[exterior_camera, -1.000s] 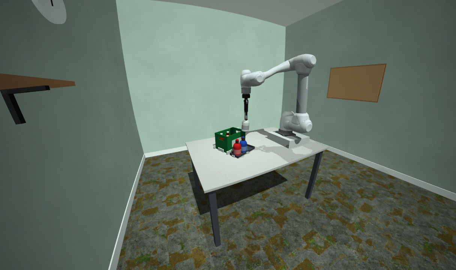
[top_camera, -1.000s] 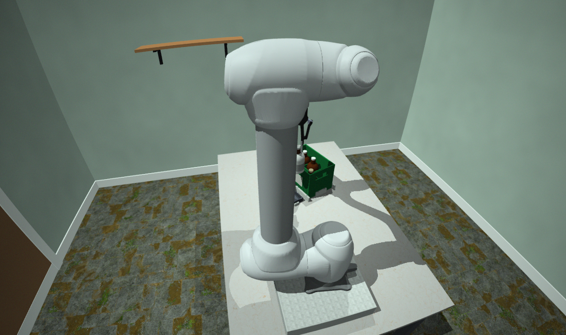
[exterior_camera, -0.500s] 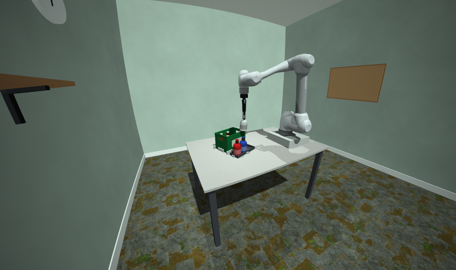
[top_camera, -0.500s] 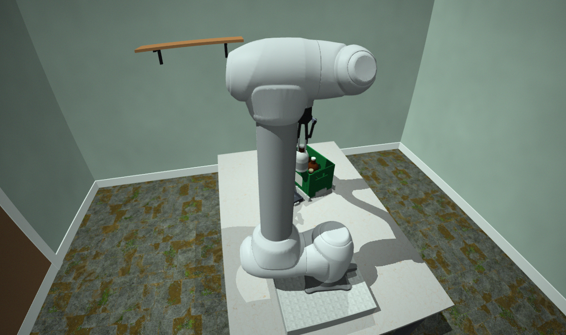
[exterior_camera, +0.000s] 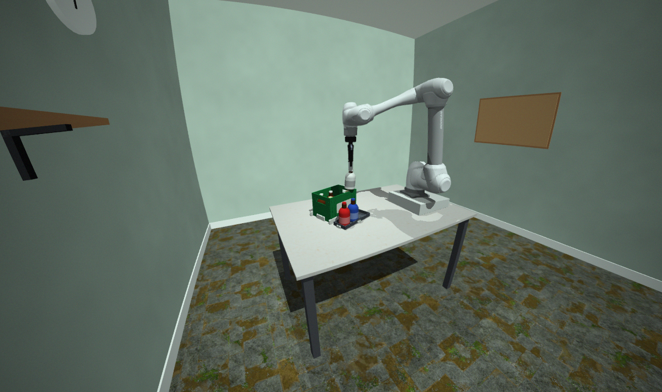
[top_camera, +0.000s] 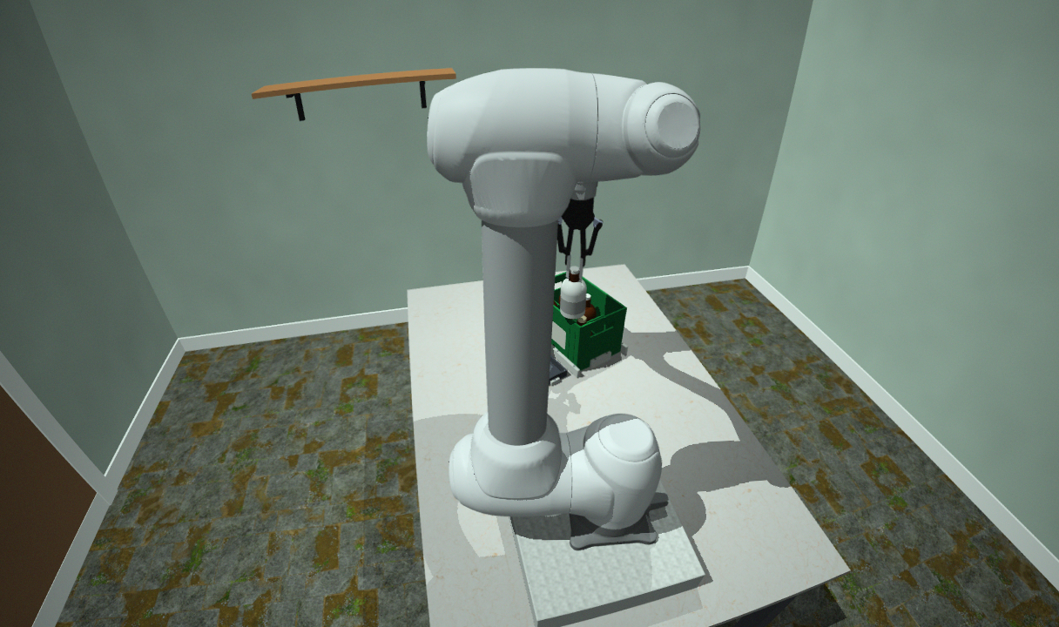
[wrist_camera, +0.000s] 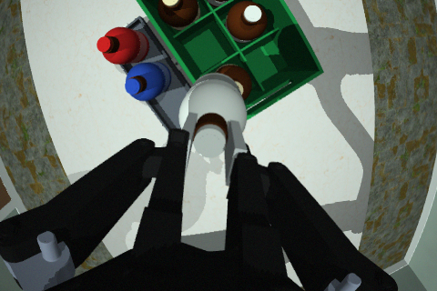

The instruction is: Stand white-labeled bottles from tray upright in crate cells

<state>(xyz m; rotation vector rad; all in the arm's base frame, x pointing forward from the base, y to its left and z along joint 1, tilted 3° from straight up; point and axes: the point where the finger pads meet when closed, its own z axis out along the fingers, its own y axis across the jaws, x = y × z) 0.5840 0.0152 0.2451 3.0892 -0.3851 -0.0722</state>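
Right now the white-labeled bottle is 9 cm below my hand. From my hand the other things lie so: blue bottle (3 cm ahead, 13 cm to the left, 27 cm below); then red bottle (11 cm ahead, 17 cm to the left, 27 cm below); then green crate (11 cm ahead, 3 cm to the right, 27 cm below).
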